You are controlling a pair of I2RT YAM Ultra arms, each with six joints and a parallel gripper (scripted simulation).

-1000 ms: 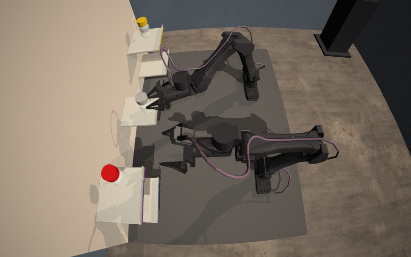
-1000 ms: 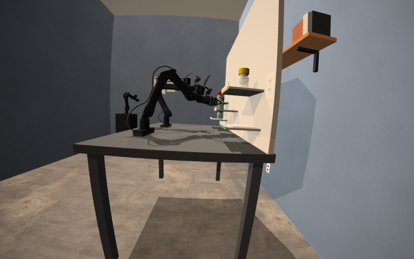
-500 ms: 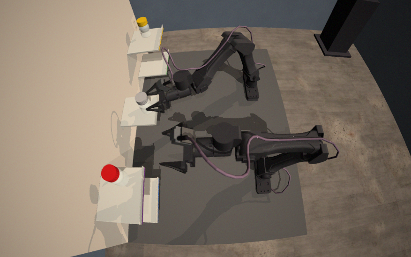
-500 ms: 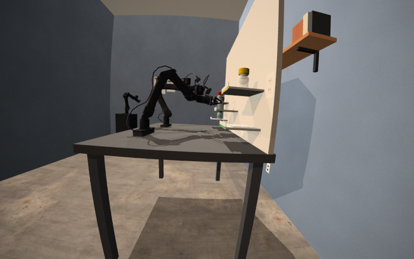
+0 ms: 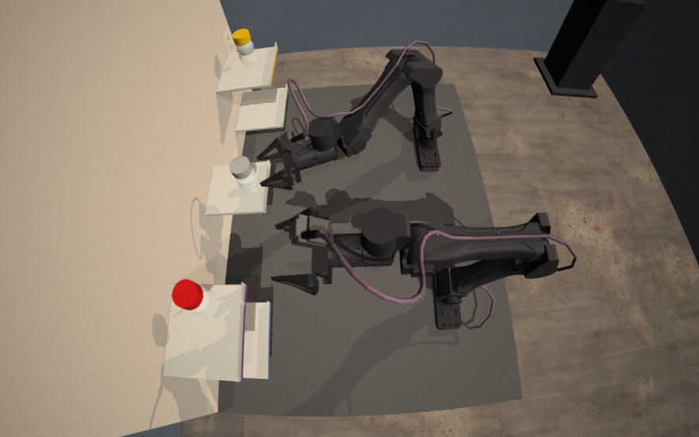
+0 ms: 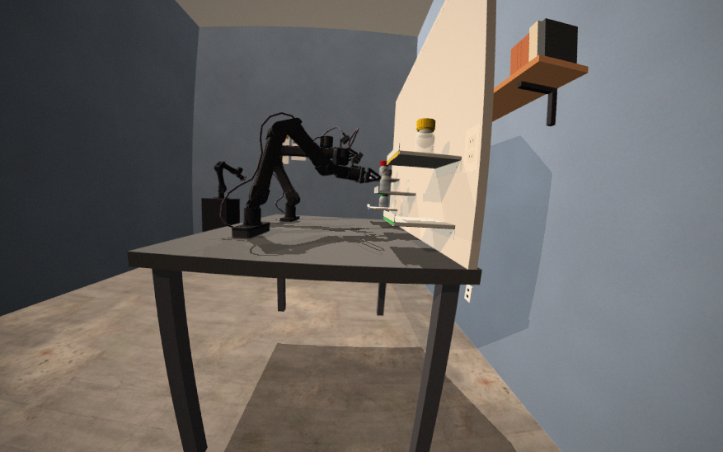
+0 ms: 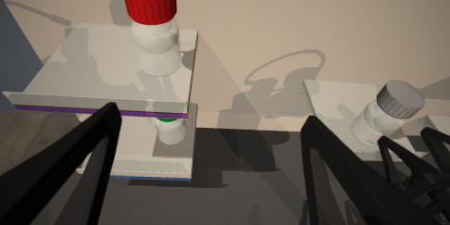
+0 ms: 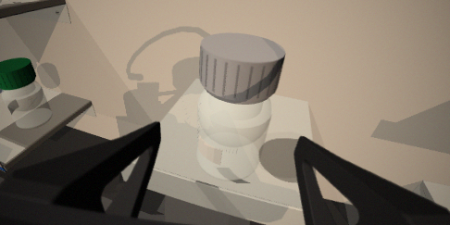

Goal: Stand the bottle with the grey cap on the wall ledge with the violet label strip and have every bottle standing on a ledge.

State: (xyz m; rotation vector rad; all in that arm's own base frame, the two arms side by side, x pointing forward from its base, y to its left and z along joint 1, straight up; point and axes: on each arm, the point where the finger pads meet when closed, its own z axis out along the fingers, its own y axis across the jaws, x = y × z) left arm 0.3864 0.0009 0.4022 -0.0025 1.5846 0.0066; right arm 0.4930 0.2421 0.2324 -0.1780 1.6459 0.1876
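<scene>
My right gripper is now 50 mm short of the grey-cap bottle, 10 mm to the right of it and 10 mm above it. Round my right hand: red-cap bottle 350 mm to the left, 80 mm ahead, 80 mm above; green-capped bottle 350 mm to the left, 110 mm below, 90 mm ahead; beige wall 190 mm ahead, 190 mm above, 20 mm to the left.
The grey-cap bottle lies 27 cm to the right of my left hand, 17 cm below it and 15 cm ahead of it. Also, from my left hand: red-cap bottle: 18 cm ahead, 7 cm to the left, 7 cm below; violet strip: 13 cm to the left, 12 cm below, 10 cm ahead; green-capped bottle: 26 cm below, 19 cm ahead, 8 cm to the left.
</scene>
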